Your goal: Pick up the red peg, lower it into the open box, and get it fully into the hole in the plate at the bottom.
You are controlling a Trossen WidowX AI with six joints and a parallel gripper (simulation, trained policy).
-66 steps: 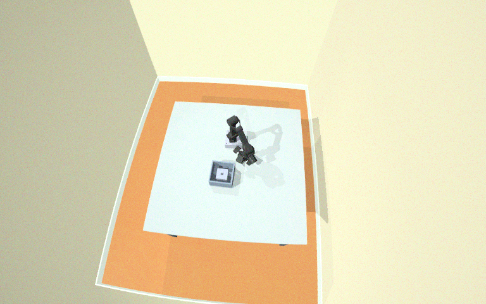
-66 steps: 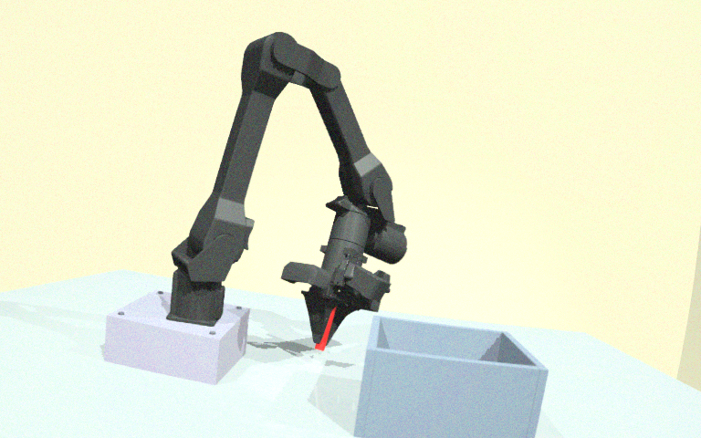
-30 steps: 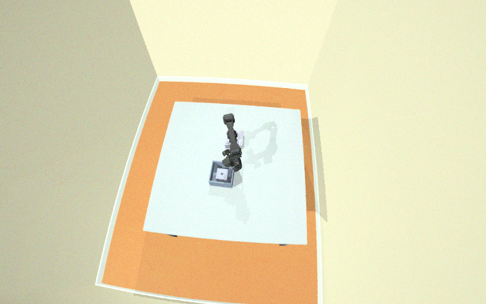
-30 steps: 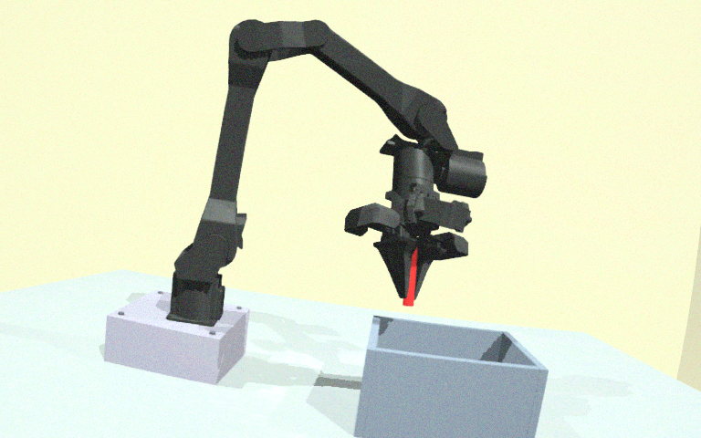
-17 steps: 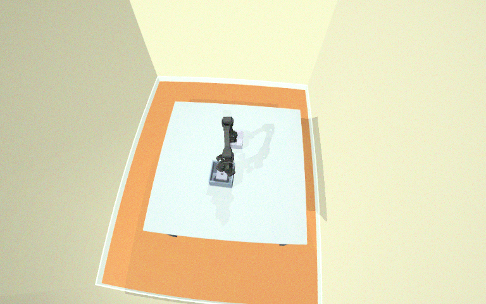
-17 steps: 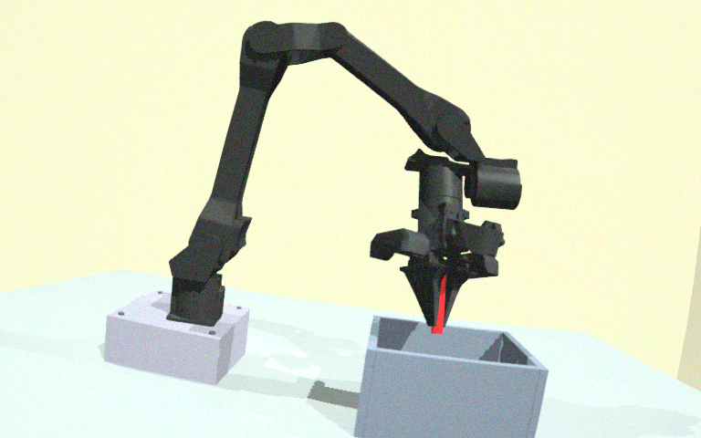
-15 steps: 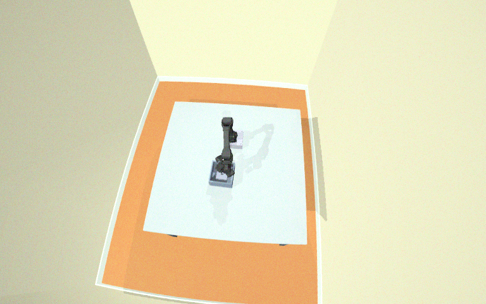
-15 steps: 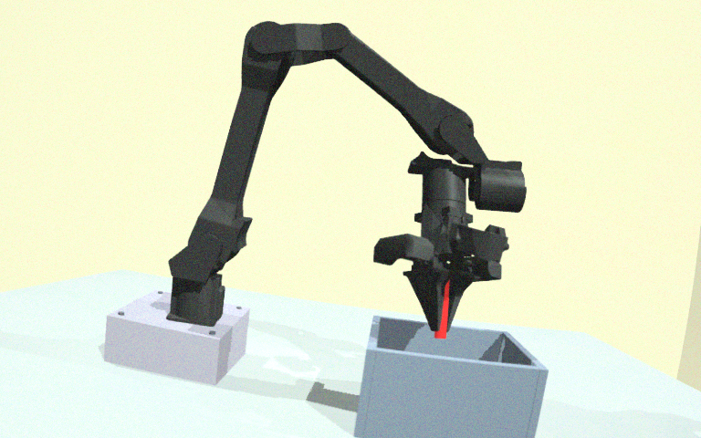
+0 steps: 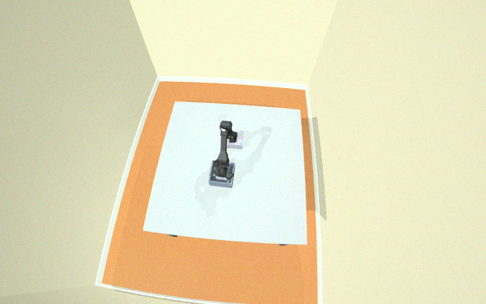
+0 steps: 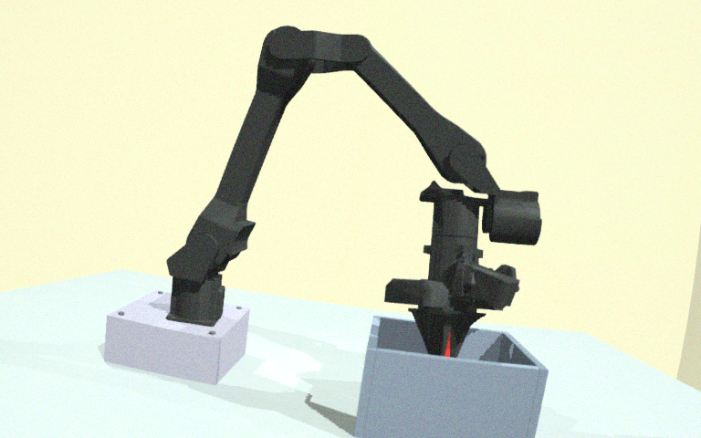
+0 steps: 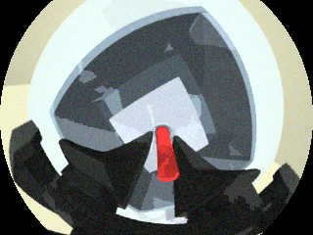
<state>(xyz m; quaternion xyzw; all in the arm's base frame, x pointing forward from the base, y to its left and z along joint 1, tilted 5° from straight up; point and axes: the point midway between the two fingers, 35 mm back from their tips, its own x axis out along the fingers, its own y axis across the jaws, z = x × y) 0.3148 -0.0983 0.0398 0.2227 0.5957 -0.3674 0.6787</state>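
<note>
Now: the red peg 20 mm above my gripper tip. From my gripper tip the other things lie so: grey box 40 mm below; then plate 20 mm below.
</note>
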